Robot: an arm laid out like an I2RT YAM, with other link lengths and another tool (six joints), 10 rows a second.
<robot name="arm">
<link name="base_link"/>
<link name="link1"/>
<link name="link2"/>
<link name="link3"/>
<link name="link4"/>
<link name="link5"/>
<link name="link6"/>
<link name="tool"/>
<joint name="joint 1" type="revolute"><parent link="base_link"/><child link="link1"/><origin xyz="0 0 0.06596"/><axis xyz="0 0 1"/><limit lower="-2.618" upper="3.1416"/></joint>
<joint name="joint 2" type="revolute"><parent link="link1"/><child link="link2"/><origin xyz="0.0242 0.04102 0.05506"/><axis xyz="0 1 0"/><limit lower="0" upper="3.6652"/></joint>
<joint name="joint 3" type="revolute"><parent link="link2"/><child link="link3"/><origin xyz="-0.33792 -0.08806 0"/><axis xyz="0 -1 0"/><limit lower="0" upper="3.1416"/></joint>
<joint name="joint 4" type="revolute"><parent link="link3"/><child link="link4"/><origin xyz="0.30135 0.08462 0.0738"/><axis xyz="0 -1 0"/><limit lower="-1.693" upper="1.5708"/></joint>
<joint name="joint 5" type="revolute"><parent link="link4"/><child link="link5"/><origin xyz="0.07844 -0.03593 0.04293"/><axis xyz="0 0 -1"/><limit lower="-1.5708" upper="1.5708"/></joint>
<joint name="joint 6" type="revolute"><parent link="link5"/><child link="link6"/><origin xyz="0.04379 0 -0.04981"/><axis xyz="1 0 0"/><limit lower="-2.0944" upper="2.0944"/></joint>
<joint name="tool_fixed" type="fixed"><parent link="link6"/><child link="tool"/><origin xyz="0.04 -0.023 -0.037" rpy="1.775 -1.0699 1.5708"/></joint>
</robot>
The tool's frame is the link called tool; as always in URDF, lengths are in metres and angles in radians.
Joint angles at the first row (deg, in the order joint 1, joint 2, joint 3, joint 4, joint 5, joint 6):
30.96 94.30 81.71 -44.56 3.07 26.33
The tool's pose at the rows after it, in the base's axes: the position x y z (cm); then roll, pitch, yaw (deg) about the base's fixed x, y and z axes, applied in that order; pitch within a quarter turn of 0, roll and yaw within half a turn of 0:
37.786 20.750 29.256 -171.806 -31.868 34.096
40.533 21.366 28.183 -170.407 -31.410 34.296
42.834 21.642 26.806 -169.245 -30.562 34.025
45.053 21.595 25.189 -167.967 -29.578 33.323
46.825 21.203 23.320 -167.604 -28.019 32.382
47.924 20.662 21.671 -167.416 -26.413 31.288
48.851 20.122 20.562 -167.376 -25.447 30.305
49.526 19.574 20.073 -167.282 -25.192 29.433
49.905 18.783 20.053 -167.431 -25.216 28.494
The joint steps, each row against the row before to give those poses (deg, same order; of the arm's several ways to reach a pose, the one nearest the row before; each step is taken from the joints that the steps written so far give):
-1.49 4.74 3.91 0.01 -2.01 -1.56
-1.29 4.94 4.14 0.24 -2.14 -1.28
-1.20 4.33 3.23 0.10 -1.55 -0.86
-1.40 4.20 2.95 0.09 -1.51 -0.67
-1.26 3.65 2.01 0.02 -0.33 -0.40
-1.03 2.56 0.94 0.00 0.04 -0.04
-0.92 1.92 0.98 -0.02 0.11 0.00
-0.83 1.03 0.73 0.05 -0.04 0.02
-0.92 0.11 0.13 0.02 0.15 0.02

